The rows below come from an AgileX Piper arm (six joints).
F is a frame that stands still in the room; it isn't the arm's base.
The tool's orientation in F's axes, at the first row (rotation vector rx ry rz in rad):
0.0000, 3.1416, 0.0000
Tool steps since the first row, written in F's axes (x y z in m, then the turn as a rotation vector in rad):
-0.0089, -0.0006, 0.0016, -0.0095, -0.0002, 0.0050
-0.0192, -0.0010, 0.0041, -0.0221, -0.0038, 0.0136
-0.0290, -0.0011, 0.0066, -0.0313, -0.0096, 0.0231
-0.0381, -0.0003, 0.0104, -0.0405, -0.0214, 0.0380
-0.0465, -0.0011, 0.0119, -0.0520, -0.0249, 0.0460
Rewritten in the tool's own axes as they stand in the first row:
0.0089, -0.0006, -0.0016, 0.0095, -0.0002, -0.0050
0.0192, -0.0010, -0.0041, 0.0221, -0.0038, -0.0136
0.0290, -0.0011, -0.0066, 0.0313, -0.0096, -0.0231
0.0381, -0.0003, -0.0104, 0.0405, -0.0214, -0.0380
0.0465, -0.0011, -0.0119, 0.0520, -0.0249, -0.0460

